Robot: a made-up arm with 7 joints. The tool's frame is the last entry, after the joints.
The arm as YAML. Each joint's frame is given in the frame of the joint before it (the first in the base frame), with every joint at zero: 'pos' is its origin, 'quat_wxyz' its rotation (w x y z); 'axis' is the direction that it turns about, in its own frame. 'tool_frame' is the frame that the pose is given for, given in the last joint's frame.
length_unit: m
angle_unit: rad
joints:
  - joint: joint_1
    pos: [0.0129, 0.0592, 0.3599]
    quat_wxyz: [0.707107, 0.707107, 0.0, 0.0]
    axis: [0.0, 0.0, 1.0]
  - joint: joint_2
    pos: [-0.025, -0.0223, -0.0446]
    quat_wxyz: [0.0, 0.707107, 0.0, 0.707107]
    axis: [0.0, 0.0, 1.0]
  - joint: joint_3
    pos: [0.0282, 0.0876, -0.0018]
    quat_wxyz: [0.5, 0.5, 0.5, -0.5]
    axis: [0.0, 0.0, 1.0]
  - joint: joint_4
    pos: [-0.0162, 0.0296, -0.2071]
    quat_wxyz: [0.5, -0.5, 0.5, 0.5]
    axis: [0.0, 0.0, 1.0]
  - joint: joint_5
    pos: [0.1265, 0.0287, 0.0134]
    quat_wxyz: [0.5, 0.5, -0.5, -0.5]
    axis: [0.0, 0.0, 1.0]
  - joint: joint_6
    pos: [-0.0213, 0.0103, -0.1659]
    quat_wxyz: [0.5, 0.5, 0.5, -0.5]
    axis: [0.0, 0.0, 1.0]
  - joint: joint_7
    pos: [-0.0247, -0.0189, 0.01]
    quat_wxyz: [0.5, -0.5, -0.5, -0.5]
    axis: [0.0, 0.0, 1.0]
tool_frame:
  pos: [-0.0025, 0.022, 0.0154]
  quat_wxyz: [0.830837, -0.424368, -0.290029, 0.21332]
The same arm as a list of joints. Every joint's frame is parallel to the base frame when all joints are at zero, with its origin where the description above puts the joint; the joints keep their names.
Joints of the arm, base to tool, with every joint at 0 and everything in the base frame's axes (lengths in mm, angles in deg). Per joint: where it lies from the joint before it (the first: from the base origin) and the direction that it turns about. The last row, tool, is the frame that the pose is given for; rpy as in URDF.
joint_1: axis 0 -1 0 xyz 12.9 59.2 359.9
joint_2: axis 1 0 0 xyz -25.0 44.6 -22.3
joint_3: axis 0 0 1 xyz -1.8 -28.2 -87.6
joint_4: axis 0 -1 0 xyz 16.2 -29.6 -207.1
joint_5: axis 0 0 1 xyz 28.7 -13.4 -126.5
joint_6: axis 0 1 0 xyz 21.3 -10.3 -165.9
joint_7: axis -1 0 0 xyz 18.9 10.0 24.7
tool: xyz -15.4 -2.5 -22.0 rpy -136.65 36.91 112.11

